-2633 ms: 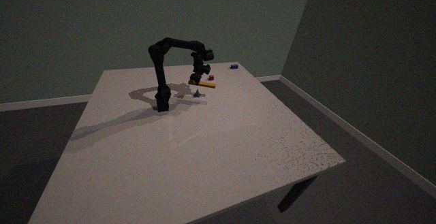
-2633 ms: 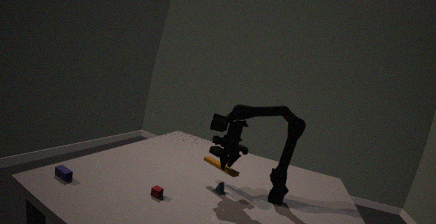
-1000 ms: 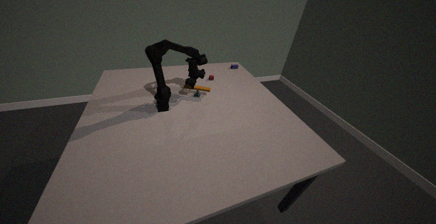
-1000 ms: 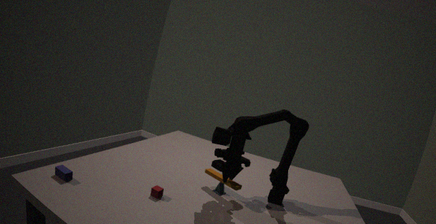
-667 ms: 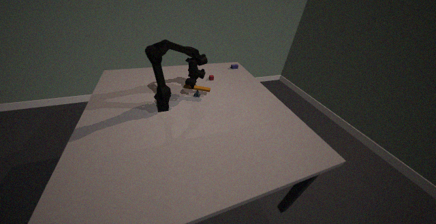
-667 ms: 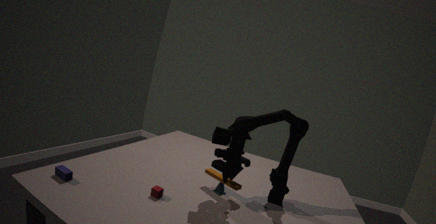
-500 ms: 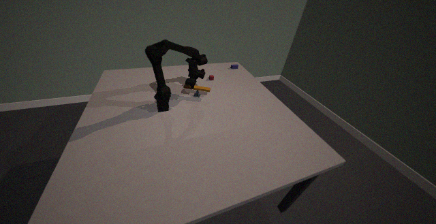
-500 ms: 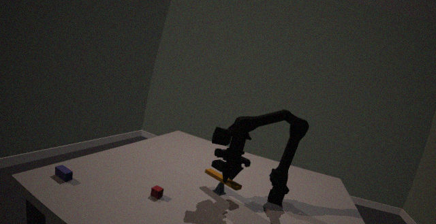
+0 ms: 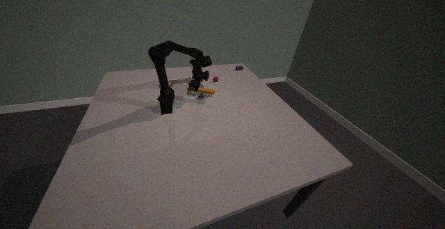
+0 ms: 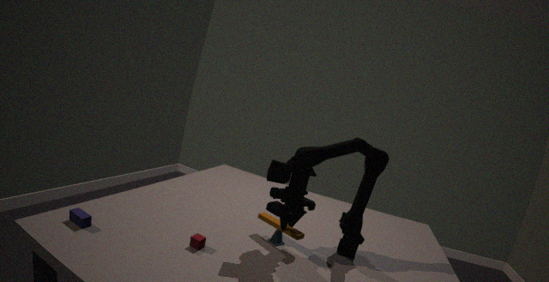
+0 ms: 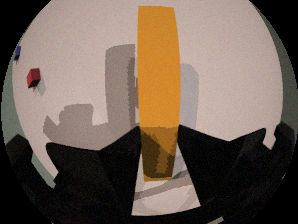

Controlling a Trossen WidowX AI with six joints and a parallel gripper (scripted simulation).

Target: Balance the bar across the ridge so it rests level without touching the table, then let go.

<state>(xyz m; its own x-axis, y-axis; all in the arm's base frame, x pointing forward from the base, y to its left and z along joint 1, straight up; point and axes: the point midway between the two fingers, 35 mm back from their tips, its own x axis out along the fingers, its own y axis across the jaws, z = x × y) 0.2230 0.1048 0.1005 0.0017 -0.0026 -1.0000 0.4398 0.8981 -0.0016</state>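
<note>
Right now my gripper tip is 20 mm short of the orange bar and 10 mm to the left of it. Also, from my gripper tip: blue block 520 mm ahead, 400 mm to the left, 50 mm below; red cube 210 mm ahead, 210 mm to the left, 50 mm below.
</note>
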